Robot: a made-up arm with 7 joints. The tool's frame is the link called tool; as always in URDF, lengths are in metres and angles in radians.
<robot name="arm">
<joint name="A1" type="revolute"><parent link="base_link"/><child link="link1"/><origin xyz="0 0 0.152" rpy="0 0 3.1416"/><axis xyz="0 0 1"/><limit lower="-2.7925" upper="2.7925"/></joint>
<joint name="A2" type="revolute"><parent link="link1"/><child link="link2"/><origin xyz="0 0.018 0.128" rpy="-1.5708 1.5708 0"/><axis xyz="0 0 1"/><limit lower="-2.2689" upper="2.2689"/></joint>
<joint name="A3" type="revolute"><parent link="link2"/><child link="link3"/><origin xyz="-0.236 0 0.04" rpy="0 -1.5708 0"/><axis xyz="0 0 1"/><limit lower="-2.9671" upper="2.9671"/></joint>
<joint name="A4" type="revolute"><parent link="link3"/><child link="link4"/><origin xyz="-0.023 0.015 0.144" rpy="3.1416 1.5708 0"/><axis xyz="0 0 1"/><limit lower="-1.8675" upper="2.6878"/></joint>
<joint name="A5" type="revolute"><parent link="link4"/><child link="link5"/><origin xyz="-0.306 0.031 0.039" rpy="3.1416 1.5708 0"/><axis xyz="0 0 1"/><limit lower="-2.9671" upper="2.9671"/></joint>
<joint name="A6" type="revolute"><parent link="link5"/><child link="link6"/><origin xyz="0.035 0 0.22" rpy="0 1.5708 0"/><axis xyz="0 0 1"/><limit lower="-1.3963" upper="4.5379"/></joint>
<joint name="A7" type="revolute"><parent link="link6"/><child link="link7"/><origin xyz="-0.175 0.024 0.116" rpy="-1.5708 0 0"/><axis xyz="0 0 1"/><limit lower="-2.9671" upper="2.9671"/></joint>
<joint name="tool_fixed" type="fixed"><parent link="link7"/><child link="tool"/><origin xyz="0 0 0" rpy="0 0 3.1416"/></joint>
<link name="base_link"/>
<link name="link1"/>
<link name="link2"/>
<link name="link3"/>
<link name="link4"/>
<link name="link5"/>
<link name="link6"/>
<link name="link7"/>
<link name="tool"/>
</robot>
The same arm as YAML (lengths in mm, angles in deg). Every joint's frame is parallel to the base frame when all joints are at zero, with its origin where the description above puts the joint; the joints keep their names.
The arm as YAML. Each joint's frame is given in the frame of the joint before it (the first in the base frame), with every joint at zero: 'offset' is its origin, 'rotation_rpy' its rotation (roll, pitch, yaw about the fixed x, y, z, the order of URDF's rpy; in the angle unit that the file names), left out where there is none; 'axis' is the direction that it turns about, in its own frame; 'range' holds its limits. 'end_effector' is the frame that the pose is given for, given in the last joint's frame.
length_unit: mm
angle_unit: deg
chain:
  - id: A1
    offset: [0.0, 0.0, 152.0]
    axis: "+z"
    range: [-160.0, 160.0]
  - id: A2
    offset: [0.0, -18.0, 128.0]
    axis: "-y"
    range: [-130.0, 130.0]
  - id: A3
    offset: [0.0, -40.0, 236.0]
    axis: "+z"
    range: [-170.0, 170.0]
  - id: A4
    offset: [15.0, 23.0, 144.0]
    axis: "+y"
    range: [-107.0, 154.0]
  - id: A5
    offset: [-31.0, 39.0, 306.0]
    axis: "+z"
    range: [-170.0, 170.0]
  - id: A6
    offset: [0.0, -35.0, 220.0]
    axis: "-y"
    range: [-80.0, 260.0]
  - id: A7
    offset: [24.0, -116.0, 175.0]
    axis: "+x"
    range: [-170.0, 170.0]
end_effector:
  offset: [0.0, 0.0, 0.0]
  rotation_rpy: [-180.0, -90.0, 0.0]

